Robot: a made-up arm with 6 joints.
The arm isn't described. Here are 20 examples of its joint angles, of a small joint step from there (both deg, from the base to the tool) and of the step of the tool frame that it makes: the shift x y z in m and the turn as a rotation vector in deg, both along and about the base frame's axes.
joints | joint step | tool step
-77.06 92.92 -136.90 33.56 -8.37 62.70 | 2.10 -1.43 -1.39 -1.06 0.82 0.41 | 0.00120 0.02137 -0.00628 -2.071 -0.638 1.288
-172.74 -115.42 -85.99 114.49 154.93 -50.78 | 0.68 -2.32 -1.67 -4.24 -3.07 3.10 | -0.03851 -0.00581 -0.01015 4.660 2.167 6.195
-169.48 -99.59 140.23 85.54 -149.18 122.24 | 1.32 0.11 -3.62 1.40 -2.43 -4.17 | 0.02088 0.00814 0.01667 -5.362 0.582 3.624
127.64 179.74 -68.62 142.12 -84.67 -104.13 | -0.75 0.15 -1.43 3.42 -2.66 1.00 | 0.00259 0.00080 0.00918 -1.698 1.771 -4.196
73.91 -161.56 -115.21 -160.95 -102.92 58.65 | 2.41 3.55 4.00 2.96 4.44 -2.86 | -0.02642 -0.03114 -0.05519 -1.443 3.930 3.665
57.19 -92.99 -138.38 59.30 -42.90 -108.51 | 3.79 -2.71 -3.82 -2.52 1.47 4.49 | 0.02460 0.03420 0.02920 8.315 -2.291 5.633
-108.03 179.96 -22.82 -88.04 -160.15 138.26 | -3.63 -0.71 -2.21 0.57 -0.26 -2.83 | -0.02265 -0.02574 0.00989 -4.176 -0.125 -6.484
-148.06 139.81 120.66 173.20 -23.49 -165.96 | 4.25 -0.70 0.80 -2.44 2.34 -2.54 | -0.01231 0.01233 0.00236 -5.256 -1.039 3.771
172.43 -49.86 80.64 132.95 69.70 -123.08 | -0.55 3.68 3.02 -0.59 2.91 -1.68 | -0.08109 0.00796 -0.00627 1.015 -3.732 -0.891
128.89 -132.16 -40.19 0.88 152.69 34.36 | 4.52 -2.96 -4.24 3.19 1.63 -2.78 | -0.02360 0.08389 -0.03001 3.633 4.378 -1.242
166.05 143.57 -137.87 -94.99 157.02 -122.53 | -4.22 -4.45 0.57 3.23 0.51 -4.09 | 0.00190 0.02948 0.03036 -0.375 2.528 2.729
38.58 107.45 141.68 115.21 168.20 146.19 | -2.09 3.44 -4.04 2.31 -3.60 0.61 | -0.00613 -0.00603 -0.04129 -2.861 -0.777 0.239
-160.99 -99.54 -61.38 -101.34 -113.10 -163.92 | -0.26 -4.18 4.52 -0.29 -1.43 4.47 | -0.00564 -0.00464 -0.03961 0.322 -4.786 1.525
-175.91 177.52 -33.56 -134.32 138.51 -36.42 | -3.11 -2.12 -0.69 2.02 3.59 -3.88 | -0.03389 0.01595 0.01691 0.227 3.481 -9.706
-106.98 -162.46 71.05 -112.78 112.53 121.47 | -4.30 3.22 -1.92 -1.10 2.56 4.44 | 0.06170 0.01297 0.02161 -4.199 -1.594 -3.519
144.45 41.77 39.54 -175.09 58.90 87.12 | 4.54 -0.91 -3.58 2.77 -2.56 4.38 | -0.02377 -0.07030 0.04791 -2.284 4.309 9.394
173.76 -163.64 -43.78 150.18 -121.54 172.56 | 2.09 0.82 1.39 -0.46 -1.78 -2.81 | 0.02521 -0.00218 -0.00126 -1.947 -4.782 1.665
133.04 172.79 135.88 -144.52 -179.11 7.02 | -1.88 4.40 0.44 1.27 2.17 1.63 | 0.00369 -0.02089 0.02652 -3.080 -1.245 -1.117
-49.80 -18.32 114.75 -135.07 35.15 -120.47 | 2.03 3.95 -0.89 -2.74 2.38 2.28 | 0.03481 -0.01690 -0.01657 -0.345 1.008 1.501
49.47 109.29 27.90 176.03 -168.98 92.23 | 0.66 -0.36 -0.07 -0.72 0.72 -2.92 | -0.00544 0.00846 0.00494 2.084 0.755 -0.477
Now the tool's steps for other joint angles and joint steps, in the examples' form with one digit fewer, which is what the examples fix.
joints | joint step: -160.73 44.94 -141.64 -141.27 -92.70 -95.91 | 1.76 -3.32 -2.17 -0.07 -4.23 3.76
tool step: 0.0165 0.0105 -0.0264 -0.26 -0.26 2.10
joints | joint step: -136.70 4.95 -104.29 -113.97 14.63 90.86 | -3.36 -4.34 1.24 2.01 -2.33 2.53
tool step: 0.0533 -0.0011 -0.0286 1.13 4.66 -6.54
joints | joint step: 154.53 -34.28 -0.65 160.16 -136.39 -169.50 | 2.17 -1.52 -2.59 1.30 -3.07 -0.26
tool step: 0.0471 0.0004 -0.0304 0.68 0.96 3.87
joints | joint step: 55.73 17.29 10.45 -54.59 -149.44 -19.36 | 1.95 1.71 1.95 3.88 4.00 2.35
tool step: 0.0083 0.0405 -0.0134 -4.26 6.43 2.41
